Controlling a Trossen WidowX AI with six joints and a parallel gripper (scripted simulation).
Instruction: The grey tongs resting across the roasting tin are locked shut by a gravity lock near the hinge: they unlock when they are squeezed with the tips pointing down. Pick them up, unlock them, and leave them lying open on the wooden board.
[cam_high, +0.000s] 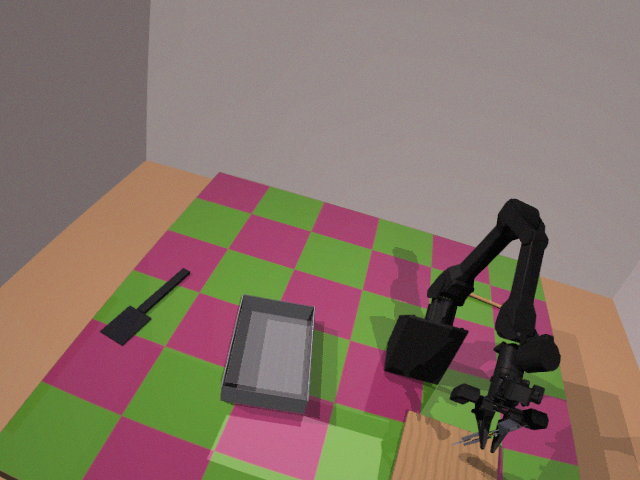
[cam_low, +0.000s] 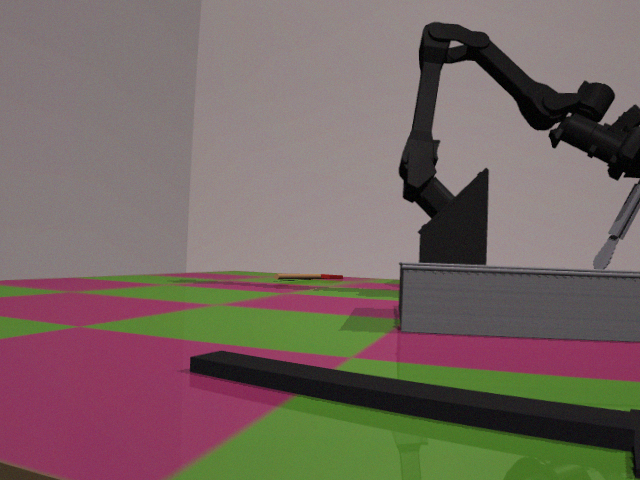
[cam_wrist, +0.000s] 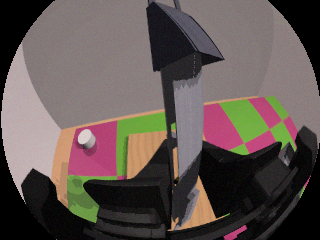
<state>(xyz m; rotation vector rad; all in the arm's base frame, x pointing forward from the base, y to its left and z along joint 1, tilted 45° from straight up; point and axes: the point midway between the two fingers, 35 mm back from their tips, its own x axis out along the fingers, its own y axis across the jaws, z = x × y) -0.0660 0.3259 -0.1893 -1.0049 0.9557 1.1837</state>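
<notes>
The wooden board lies 2 cm to the right of my gripper tip and 21 cm below it. Also, from my gripper tip: red spatula 19 cm behind, 71 cm to the right, 22 cm below; then black spatula 81 cm ahead, 32 cm to the right, 22 cm below; then grey roasting tin 45 cm ahead, 27 cm to the right, 19 cm below.
</notes>
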